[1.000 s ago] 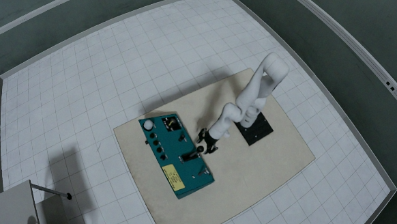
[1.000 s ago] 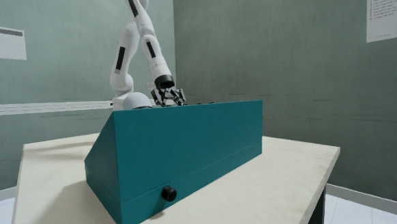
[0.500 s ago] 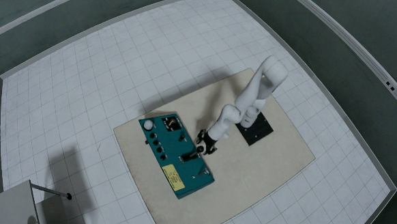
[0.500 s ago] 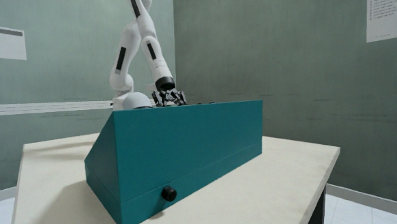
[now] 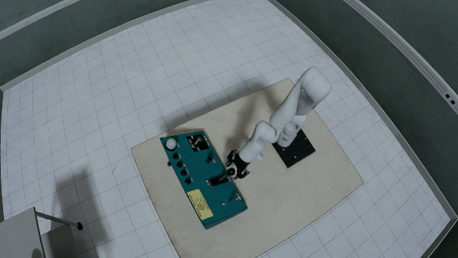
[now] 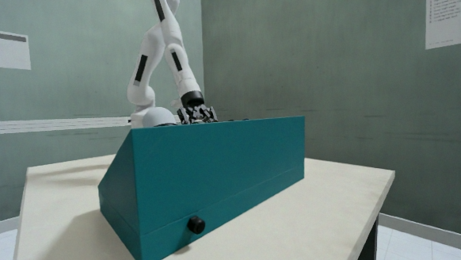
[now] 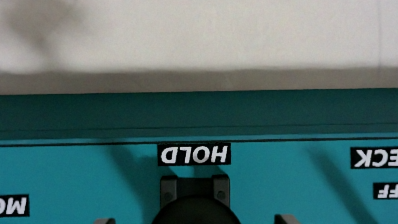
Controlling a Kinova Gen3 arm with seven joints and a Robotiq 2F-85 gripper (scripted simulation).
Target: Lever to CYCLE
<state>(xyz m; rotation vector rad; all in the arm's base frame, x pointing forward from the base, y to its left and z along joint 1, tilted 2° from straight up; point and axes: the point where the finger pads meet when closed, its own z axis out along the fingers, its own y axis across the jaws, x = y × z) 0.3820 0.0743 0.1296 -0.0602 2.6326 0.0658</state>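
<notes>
Now: hand 40 mm short of the lever and 30 mm above it. Round my hand: check toggle 120 mm to the left, 50 mm ahead, 40 mm below; then mode knob 120 mm to the right, 70 mm ahead, 40 mm below; then dial 230 mm to the right, 90 mm ahead, 40 mm below.
</notes>
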